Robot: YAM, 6 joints.
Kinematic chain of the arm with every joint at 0, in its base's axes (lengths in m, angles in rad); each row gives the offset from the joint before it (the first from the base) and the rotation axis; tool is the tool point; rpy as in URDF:
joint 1: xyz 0 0 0.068 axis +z
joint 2: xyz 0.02 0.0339 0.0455 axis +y
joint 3: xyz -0.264 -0.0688 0 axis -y
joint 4: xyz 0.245 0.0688 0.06 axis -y
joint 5: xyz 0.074 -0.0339 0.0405 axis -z
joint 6: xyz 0.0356 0 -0.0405 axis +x
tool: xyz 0 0 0 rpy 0 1.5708 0
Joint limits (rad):
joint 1: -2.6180..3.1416
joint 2: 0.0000..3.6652
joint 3: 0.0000..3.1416
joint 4: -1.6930..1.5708
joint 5: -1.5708..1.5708
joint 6: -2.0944..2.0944
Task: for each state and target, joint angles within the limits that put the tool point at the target. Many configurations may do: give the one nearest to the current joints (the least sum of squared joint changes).
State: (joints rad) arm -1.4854 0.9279 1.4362 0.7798 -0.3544 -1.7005
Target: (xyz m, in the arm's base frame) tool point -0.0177 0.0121 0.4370
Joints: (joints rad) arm -1.1713 0.2005 0.6914 0.7693 0.3319 -1.7005
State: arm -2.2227 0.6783 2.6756 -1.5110 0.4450 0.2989
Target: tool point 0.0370 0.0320 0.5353
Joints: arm -2.5626 0.8942 2.2485 -1.6930 0.1847 0.2989
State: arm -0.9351 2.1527 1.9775 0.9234 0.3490 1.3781
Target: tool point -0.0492 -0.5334 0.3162
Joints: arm -1.6371 2.2836 1.8594 0.9021 0.3969 1.3781
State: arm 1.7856 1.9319 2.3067 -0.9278 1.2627 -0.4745
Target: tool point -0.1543 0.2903 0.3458
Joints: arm 2.1610 1.7100 1.6850 -1.2642 1.2148 -0.4745
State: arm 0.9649 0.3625 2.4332 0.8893 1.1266 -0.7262
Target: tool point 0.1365 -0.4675 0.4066
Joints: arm 1.7881 0.3591 2.4377 0.8880 1.1494 -0.7262
